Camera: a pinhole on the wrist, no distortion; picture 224 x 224 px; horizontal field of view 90.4 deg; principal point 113.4 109.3 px. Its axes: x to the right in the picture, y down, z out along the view. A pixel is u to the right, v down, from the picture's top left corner.
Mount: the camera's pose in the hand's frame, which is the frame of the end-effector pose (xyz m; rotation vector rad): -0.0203 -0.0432 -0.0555 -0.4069 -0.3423 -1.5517
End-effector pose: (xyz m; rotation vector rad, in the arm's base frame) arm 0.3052 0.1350 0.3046 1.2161 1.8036 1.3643
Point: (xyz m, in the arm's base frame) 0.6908 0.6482 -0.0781
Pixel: 203.6 159.6
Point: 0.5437 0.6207 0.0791
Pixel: 184.9 185.7
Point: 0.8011 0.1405 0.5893
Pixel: 64.5 71.4
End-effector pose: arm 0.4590 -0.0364 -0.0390 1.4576 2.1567 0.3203
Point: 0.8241 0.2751 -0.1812
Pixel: 70.6 158.3
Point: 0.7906 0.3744 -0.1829
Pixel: 64.3 183.0
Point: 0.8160 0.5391 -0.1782
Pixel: 51.1 206.9
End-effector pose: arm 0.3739 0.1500 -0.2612 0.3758 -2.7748 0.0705
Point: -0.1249 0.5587 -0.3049
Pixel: 17.6 188.1
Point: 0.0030 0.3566 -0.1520
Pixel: outside the picture
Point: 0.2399 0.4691 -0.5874
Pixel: 76.0 93.9
